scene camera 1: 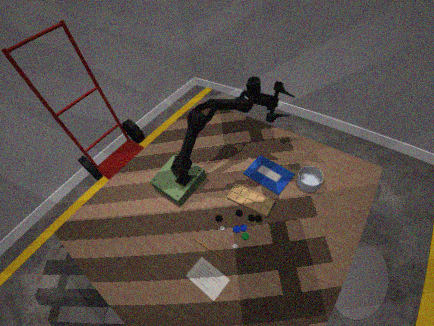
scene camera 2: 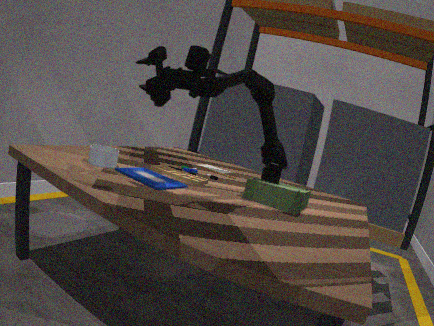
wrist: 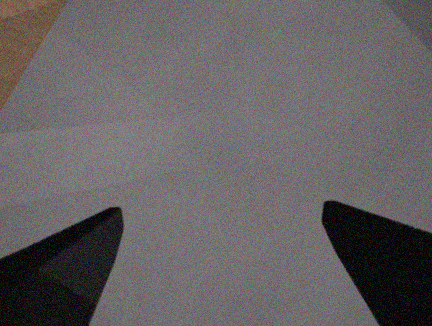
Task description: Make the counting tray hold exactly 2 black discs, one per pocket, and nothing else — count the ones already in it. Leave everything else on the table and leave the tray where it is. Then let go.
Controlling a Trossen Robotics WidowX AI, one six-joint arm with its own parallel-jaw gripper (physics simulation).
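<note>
The counting tray (scene camera 1: 251, 200) (scene camera 2: 186, 174) is a flat light-wood tray with small square pockets. I can make out no disc in its pockets, but the view is grainy. Several black discs lie on the table beside it: one disc (scene camera 1: 219, 218) to the left, one disc (scene camera 1: 239, 213) near the tray's edge, and a close pair (scene camera 1: 255, 218) at the right. My gripper (scene camera 1: 291, 107) (scene camera 2: 139, 74) (wrist: 224, 214) is open and empty. It is high up, beyond the blue panel and well away from the tray and discs.
Two blue discs (scene camera 1: 240, 228), a green disc (scene camera 1: 245, 236) and two white discs (scene camera 1: 222, 228) (scene camera 1: 235, 246) lie near the black ones. A blue panel (scene camera 1: 252, 170) (scene camera 2: 172, 183), round bowl (scene camera 1: 310, 179) (scene camera 2: 103, 156), thin stick (scene camera 1: 205, 246) and white paper (scene camera 1: 208, 279) are on the table.
</note>
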